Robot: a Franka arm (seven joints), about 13 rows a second.
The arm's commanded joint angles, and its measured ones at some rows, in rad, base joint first. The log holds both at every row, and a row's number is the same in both.
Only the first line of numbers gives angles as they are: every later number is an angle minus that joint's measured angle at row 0.
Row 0, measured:
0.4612, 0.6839, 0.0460, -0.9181, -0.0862, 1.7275, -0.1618
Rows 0 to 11, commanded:
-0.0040, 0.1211, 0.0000, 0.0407, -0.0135, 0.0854, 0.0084
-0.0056, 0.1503, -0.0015, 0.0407, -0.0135, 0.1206, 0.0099
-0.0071, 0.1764, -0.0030, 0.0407, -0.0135, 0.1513, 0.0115
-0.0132, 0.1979, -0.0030, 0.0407, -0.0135, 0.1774, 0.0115
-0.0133, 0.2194, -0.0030, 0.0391, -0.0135, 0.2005, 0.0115
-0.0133, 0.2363, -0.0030, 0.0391, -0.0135, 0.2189, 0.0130
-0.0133, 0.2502, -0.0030, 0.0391, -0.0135, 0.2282, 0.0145
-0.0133, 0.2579, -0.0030, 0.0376, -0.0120, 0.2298, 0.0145
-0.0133, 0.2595, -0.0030, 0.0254, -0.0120, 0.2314, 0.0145
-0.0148, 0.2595, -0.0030, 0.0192, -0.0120, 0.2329, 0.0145
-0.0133, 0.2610, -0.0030, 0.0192, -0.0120, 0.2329, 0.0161
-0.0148, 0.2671, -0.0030, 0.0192, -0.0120, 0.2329, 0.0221
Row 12, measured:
-0.0142, 0.2616, -0.0052, 0.0017, -0.0001, 0.2319, 0.0000
